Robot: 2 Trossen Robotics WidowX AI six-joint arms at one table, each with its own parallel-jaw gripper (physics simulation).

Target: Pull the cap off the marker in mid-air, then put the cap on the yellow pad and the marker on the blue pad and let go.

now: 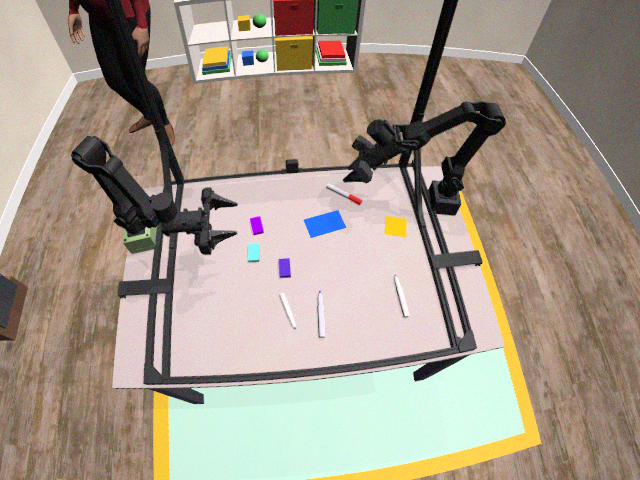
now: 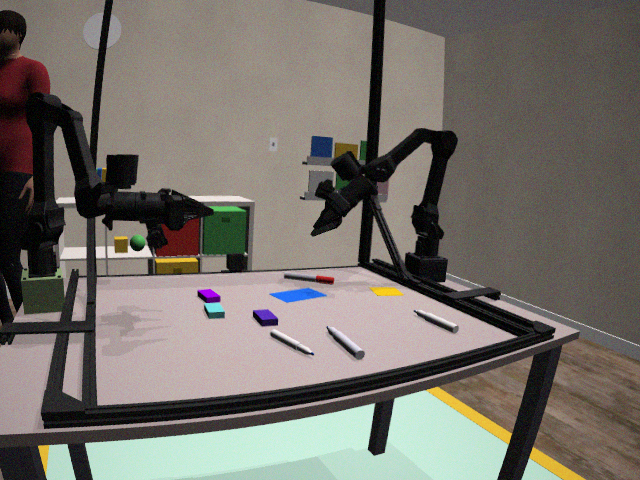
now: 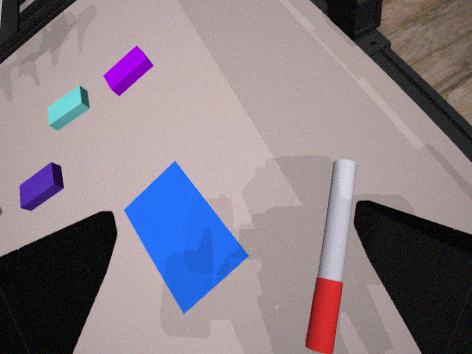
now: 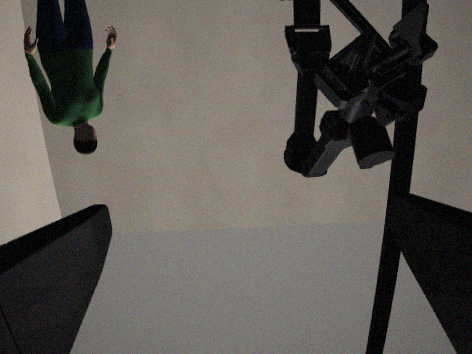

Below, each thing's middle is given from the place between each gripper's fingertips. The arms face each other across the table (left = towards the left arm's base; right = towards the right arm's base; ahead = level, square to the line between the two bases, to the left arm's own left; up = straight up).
I see my left gripper 13 cm above the marker (image 3: pixel 335 240), 3 cm past it and 1 cm to the right of it. The rest, counted from my left hand: magenta block (image 3: pixel 130 68): 31 cm to the right, 14 cm below, 7 cm ahead; then cyan block (image 3: pixel 76 102): 32 cm to the right, 17 cm ahead, 14 cm below; then blue pad (image 1: pixel 329 222): 14 cm below, 9 cm ahead, 8 cm to the right.
I see my right gripper 22 cm above the cyan block, 2 cm to the right of it and 1 cm past it. The rest, counted from my right hand: magenta block (22 cm below, 12 cm behind, 4 cm to the left); marker (35 cm to the left, 22 cm below, 21 cm behind); blue pad (27 cm to the left, 23 cm below, 10 cm behind).
